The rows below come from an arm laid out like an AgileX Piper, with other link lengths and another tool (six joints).
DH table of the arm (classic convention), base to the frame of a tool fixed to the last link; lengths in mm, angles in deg. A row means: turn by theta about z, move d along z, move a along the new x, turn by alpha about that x. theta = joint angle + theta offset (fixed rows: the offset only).
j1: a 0, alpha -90, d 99.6, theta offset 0
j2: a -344.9, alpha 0, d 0, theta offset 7.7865
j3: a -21.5, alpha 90, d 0, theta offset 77.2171
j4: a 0, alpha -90, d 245.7, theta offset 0
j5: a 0, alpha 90, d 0, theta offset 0
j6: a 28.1, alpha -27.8, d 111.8, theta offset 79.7
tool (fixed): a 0, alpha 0, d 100.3, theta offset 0
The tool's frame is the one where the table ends.
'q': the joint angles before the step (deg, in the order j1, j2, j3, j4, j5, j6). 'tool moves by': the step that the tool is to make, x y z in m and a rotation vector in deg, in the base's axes. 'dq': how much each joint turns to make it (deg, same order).
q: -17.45 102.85 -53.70 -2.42 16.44 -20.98
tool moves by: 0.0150 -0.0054 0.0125 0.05 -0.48 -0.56
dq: 0.00 0.76 -4.57 0.08 3.38 0.46
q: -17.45 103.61 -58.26 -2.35 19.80 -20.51
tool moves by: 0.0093 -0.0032 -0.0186 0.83 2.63 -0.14
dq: 0.00 3.73 -2.56 -0.01 1.59 0.11
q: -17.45 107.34 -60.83 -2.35 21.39 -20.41
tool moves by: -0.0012 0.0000 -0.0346 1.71 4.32 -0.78
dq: 0.01 4.39 -0.19 -0.03 0.44 0.88
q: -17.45 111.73 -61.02 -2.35 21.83 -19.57
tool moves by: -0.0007 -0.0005 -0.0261 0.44 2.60 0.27
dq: 0.00 3.43 -0.05 -0.74 -0.76 0.32
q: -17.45 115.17 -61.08 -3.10 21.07 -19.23
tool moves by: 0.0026 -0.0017 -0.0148 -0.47 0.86 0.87
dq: 0.01 2.27 -0.46 -1.27 -1.13 0.17
